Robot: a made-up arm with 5 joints.
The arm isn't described. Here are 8 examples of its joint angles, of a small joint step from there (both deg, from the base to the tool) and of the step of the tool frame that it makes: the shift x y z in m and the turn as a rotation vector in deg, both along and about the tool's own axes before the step.
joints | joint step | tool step
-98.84 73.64 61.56 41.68 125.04 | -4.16 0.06 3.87 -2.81 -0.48 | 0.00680 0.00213 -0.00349 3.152 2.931 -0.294
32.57 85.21 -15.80 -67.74 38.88 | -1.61 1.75 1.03 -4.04 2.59 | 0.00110 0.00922 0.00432 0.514 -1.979 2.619
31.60 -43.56 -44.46 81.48 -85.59 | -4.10 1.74 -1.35 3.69 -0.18 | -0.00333 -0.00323 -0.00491 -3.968 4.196 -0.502
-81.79 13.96 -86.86 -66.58 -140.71 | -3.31 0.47 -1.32 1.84 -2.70 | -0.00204 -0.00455 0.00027 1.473 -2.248 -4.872
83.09 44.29 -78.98 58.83 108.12 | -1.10 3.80 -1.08 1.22 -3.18 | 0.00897 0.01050 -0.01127 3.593 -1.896 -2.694
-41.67 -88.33 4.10 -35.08 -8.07 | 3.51 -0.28 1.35 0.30 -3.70 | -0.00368 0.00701 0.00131 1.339 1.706 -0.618
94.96 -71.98 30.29 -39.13 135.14 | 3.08 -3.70 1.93 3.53 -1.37 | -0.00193 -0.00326 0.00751 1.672 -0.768 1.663
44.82 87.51 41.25 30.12 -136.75 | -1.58 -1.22 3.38 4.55 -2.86 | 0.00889 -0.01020 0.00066 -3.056 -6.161 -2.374
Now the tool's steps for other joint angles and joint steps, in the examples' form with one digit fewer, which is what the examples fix.
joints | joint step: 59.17 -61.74 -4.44 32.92 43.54 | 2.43 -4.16 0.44 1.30 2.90
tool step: 0.0030 -0.0031 0.0139 -3.11 -0.45 4.27
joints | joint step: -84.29 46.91 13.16 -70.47 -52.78 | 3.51 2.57 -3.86 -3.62 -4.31
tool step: 0.0149 -0.0097 -0.0025 2.32 -5.52 -3.52
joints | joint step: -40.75 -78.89 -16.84 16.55 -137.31 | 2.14 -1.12 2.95 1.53 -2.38
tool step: 0.0024 -0.0060 0.0022 -1.74 -2.91 -0.29
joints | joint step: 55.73 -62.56 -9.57 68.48 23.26 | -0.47 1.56 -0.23 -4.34 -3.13
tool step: 0.0055 -0.0018 -0.0047 -0.53 -3.00 -3.17
